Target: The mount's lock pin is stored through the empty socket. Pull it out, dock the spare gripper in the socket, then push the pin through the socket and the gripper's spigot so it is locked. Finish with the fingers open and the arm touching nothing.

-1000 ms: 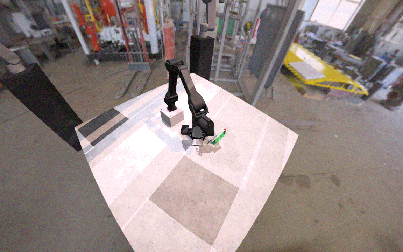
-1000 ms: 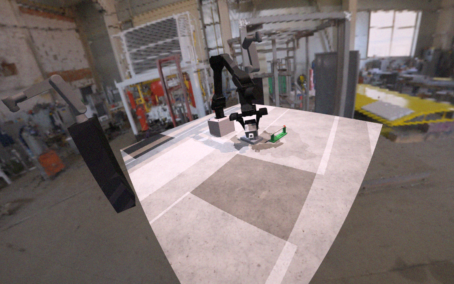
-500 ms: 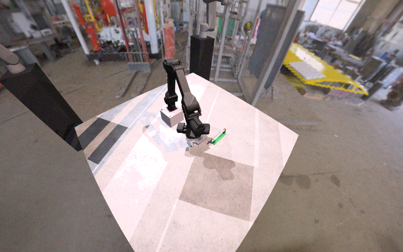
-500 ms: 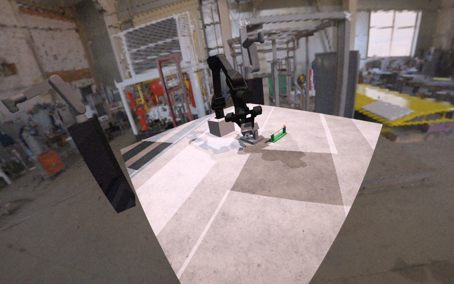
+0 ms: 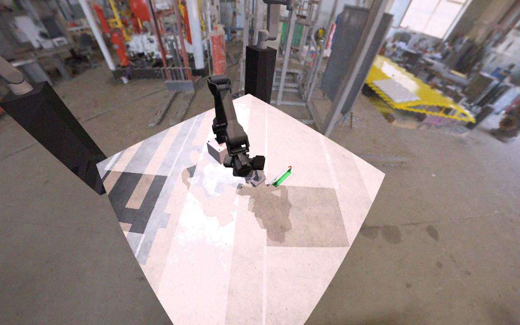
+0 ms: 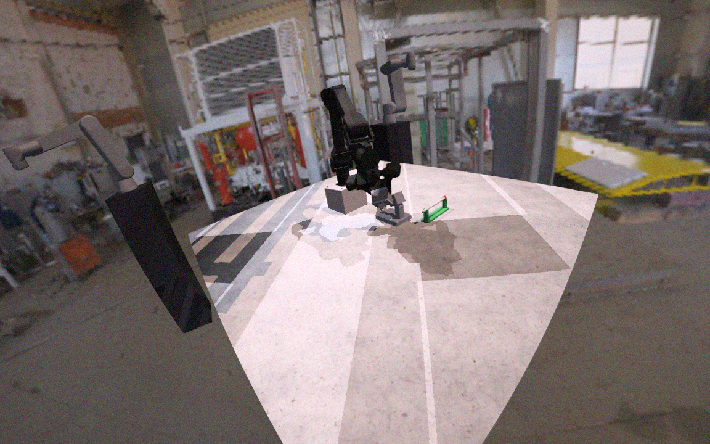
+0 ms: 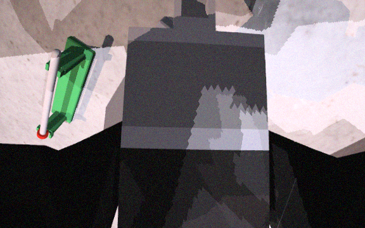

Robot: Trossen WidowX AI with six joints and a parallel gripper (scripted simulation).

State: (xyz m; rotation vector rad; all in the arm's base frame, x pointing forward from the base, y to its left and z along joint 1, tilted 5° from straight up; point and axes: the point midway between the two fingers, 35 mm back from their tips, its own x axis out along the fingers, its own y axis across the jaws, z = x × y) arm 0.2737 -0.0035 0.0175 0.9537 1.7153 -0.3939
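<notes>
My gripper tip is 170 mm to the right of the green stand, 80 mm short of it and 80 mm above it. Also, from my gripper tip: spare gripper: 10 mm to the right, 10 mm ahead; socket: 60 mm below, 40 mm to the left.
</notes>
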